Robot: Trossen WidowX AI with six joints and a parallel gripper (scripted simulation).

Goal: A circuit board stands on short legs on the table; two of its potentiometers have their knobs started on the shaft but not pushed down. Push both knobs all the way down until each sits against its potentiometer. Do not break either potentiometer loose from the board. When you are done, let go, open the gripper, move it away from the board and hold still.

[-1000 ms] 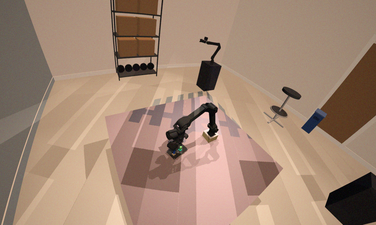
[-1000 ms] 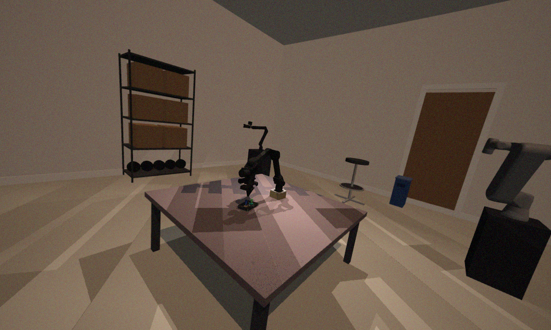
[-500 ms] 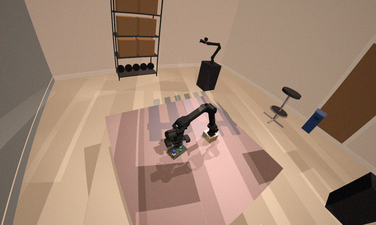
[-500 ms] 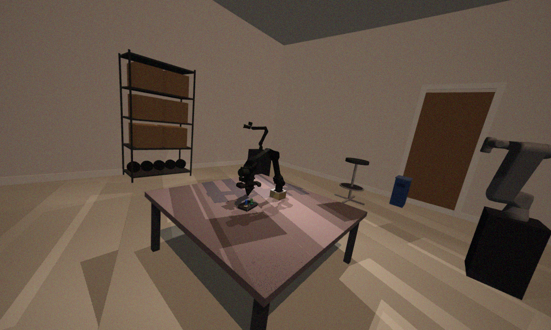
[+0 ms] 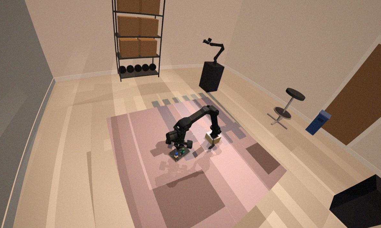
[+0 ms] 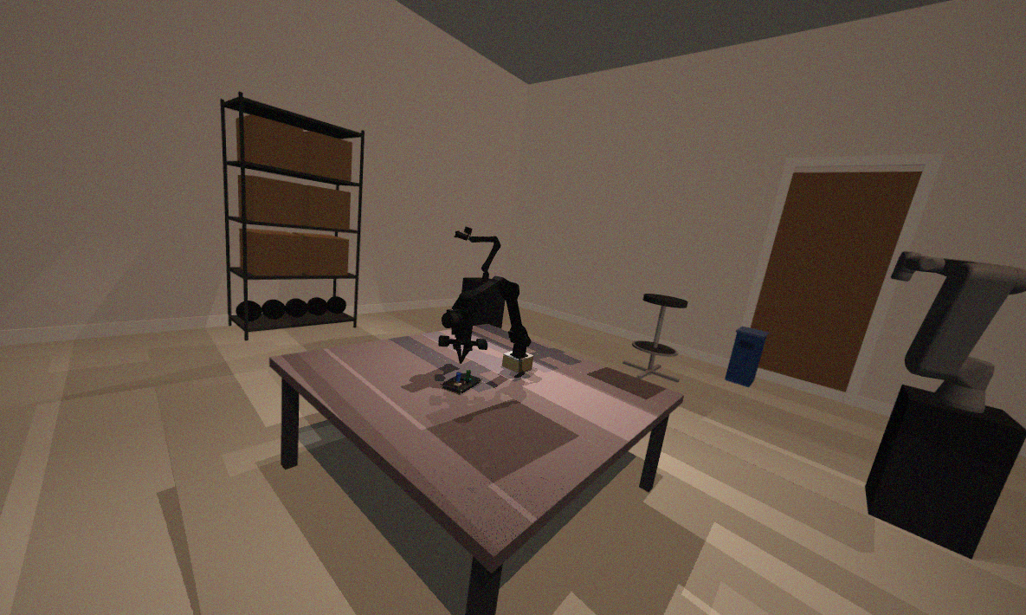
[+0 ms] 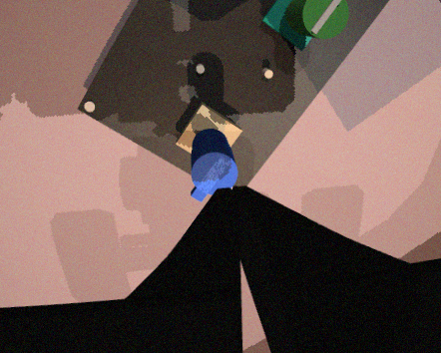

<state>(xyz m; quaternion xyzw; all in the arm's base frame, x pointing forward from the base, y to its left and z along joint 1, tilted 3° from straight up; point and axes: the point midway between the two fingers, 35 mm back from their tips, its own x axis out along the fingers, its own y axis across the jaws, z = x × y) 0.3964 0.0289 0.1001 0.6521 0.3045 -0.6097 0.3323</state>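
The blue knob is 1 cm ahead of my gripper tip and 5 cm below it. From my gripper tip the other things lie so: green knob (6 cm behind, 1 cm to the right, 6 cm below).
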